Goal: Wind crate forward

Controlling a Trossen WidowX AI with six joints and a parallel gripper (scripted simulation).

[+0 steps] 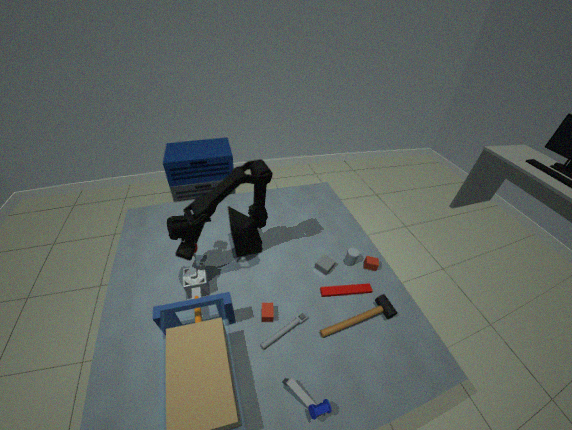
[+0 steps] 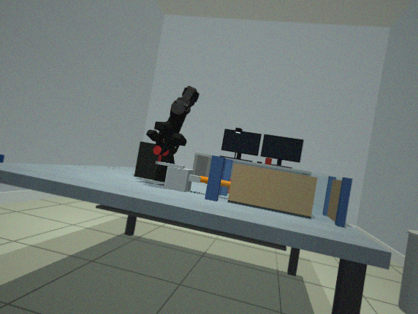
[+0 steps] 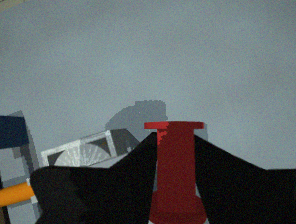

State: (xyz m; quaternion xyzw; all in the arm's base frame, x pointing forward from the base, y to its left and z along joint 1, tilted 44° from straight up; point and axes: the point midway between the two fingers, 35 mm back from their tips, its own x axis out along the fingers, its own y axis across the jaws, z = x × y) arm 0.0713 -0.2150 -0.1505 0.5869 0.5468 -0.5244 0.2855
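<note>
Now: the red-knobbed winch handle 4 cm ahead of my gripper tip, 3 cm below it and 2 cm to the left of it. Also, from my gripper tip: grey winch 10 cm below, 9 cm ahead, 1 cm to the left; then clear-panelled cubby 51 cm ahead, 2 cm below, 1 cm to the left; then red knob 2 cm to the left, 1 cm ahead.
</note>
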